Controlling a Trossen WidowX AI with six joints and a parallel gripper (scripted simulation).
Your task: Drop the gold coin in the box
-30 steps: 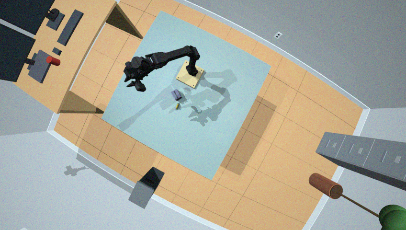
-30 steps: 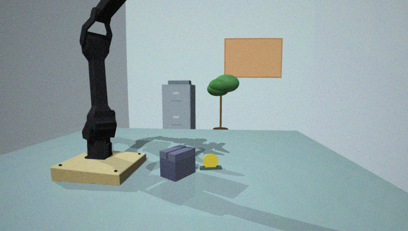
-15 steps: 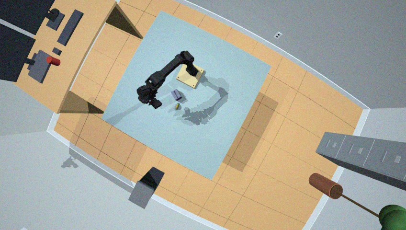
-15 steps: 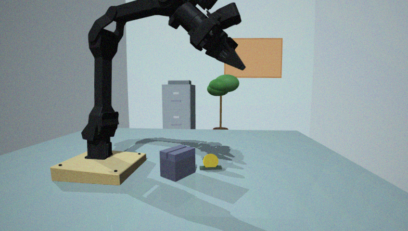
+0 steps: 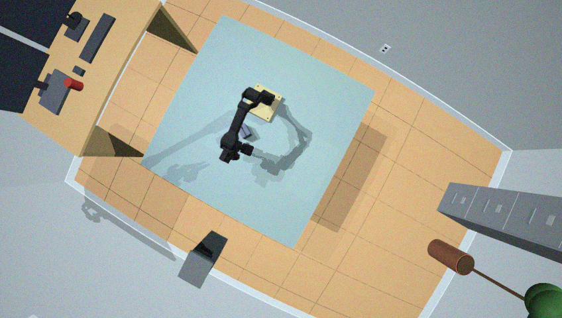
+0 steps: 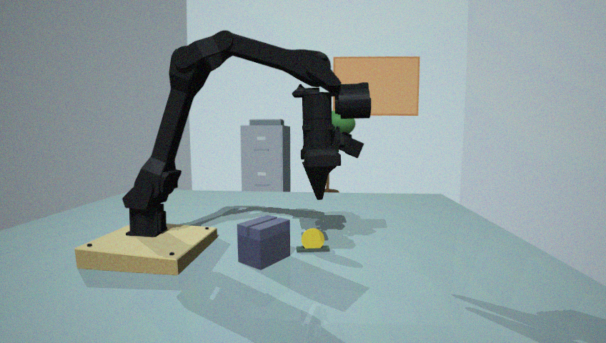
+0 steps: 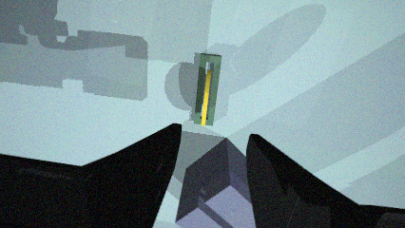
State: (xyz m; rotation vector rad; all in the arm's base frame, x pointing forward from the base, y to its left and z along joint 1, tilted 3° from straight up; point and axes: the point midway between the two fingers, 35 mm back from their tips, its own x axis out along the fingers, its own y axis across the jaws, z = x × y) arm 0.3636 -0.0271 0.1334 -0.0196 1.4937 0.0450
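Now: gripper tip 1 cm past the gold coin, 1 cm to the right of it and 9 cm above it.
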